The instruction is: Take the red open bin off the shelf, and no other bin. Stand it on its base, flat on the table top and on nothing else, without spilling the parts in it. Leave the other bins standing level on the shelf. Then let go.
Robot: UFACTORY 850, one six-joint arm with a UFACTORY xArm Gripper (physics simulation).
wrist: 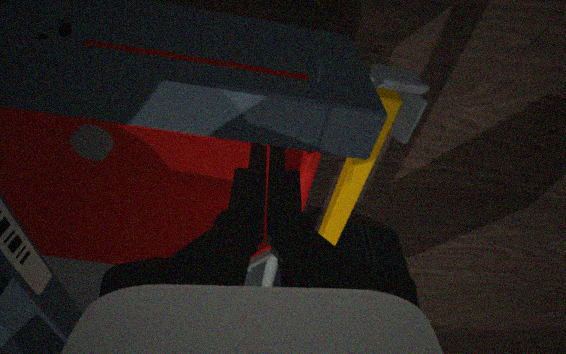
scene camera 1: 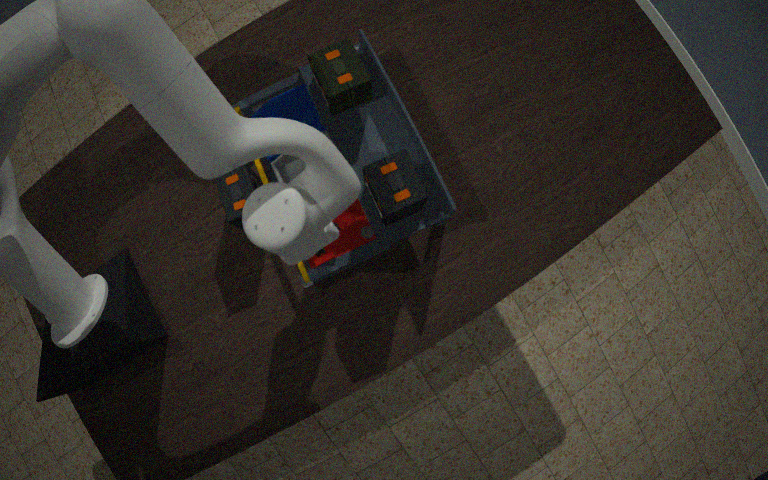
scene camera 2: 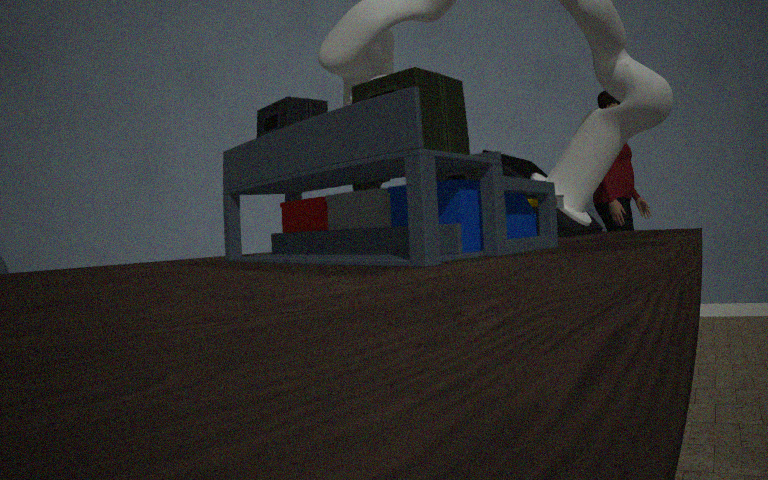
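The red open bin (scene camera 1: 350, 232) (scene camera 2: 304, 215) (wrist: 159, 197) sits in the lower level of the grey shelf (scene camera 1: 411, 143) (scene camera 2: 420, 214), under the shelf's top board (wrist: 331, 130). My gripper (wrist: 268, 164) is shut and empty. Its dark fingers point at the bin's right end, just below the board's edge. In scene camera 1 the arm's wrist (scene camera 1: 282, 224) covers the fingers and the bin's left part. The parts in the bin are hidden in all views.
A blue bin (scene camera 1: 287, 107) (scene camera 2: 463, 210) stands on the same shelf. Three dark boxes with orange labels (scene camera 1: 339, 67) (scene camera 1: 394, 183) (scene camera 1: 234, 190) stand on the shelf. A yellow bar (wrist: 352, 182) (scene camera 1: 303, 272) runs along the shelf's side. The brown table top (scene camera 2: 382, 357) spreads around.
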